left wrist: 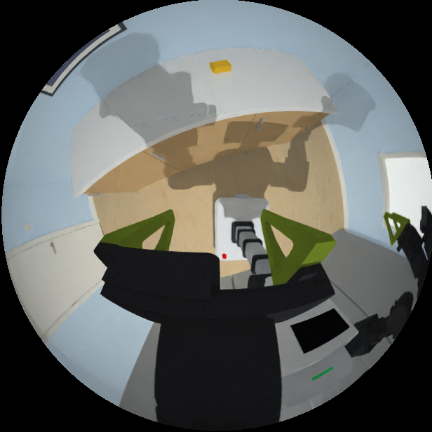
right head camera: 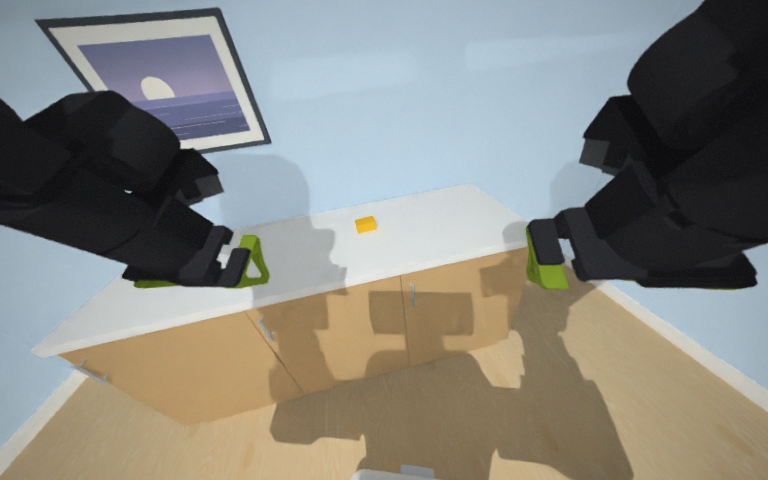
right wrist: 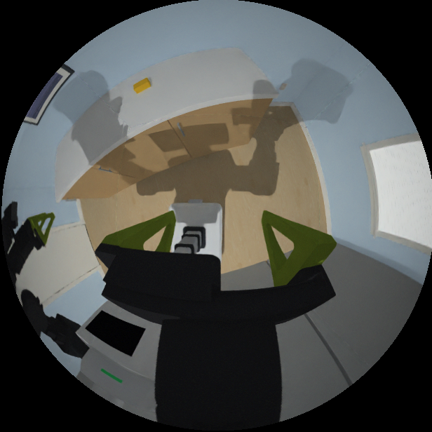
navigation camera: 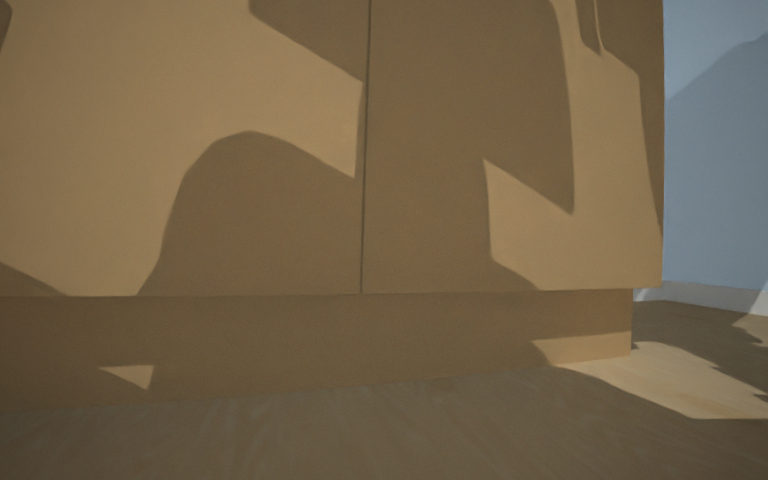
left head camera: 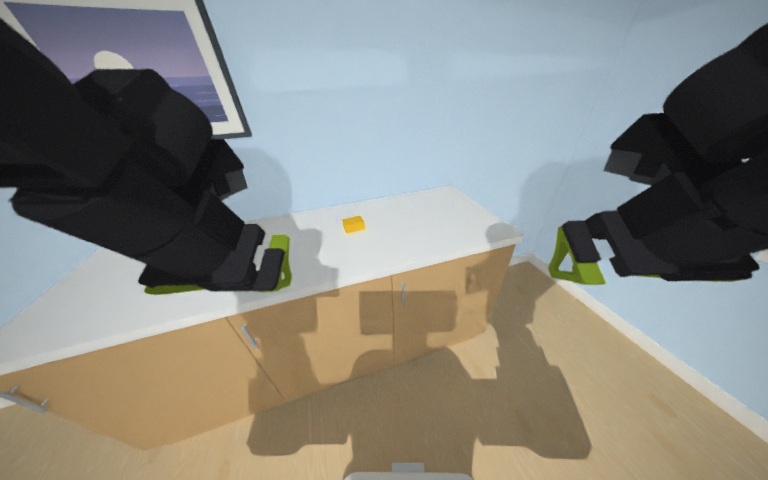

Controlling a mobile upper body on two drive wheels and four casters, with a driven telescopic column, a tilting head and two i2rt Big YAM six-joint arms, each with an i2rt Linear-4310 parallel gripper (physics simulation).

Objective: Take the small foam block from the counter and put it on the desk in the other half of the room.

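Places are measured from the left arm's base along level axes (x ahead, y left, z up), in millimetres.
Where they show: left gripper, fingertip midpoint: [right head camera: 238, 279] [left head camera: 255, 282]; right gripper, fingertip midpoint: [right head camera: 573, 275] [left head camera: 588, 271].
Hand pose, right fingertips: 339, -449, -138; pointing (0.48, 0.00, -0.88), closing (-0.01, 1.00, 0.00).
Observation:
After its pixels a point has its place, as x, y, z.
The small foam block [left head camera: 353, 224] @[1006, -14, -460] [right head camera: 365, 224] @[1007, -16, -459] [left wrist: 220, 66] [right wrist: 142, 85] is orange-yellow and lies flat on the white counter [left head camera: 419, 226] @[1035, -321, -500] [right head camera: 430, 226] @[1032, -315, -500] [left wrist: 270, 80] [right wrist: 210, 75], near its back edge. My left gripper [left wrist: 217, 213] is open and empty, held in front of the counter at the left of the head views. My right gripper [right wrist: 218, 215] is open and empty, held at the right of the head views, apart from the block. In the head views part of each gripper is hidden by its own wrist. The desk cannot be made out in these frames.
Wooden cabinet doors [left head camera: 339, 328] @[700, 52, -803] [right head camera: 351, 328] @[700, 52, -817] [navigation camera: 226, 226] @[723, -21, -1172] with metal handles stand under the counter, close before the base. A framed picture [left head camera: 238, 113] @[1177, 425, -16] [right head camera: 259, 113] @[1184, 410, 18] hangs on the blue wall. A wall and baseboard [left head camera: 651, 322] @[1001, -1747, -1223] run along the right. A white door [left wrist: 55, 270] shows in the left wrist view.

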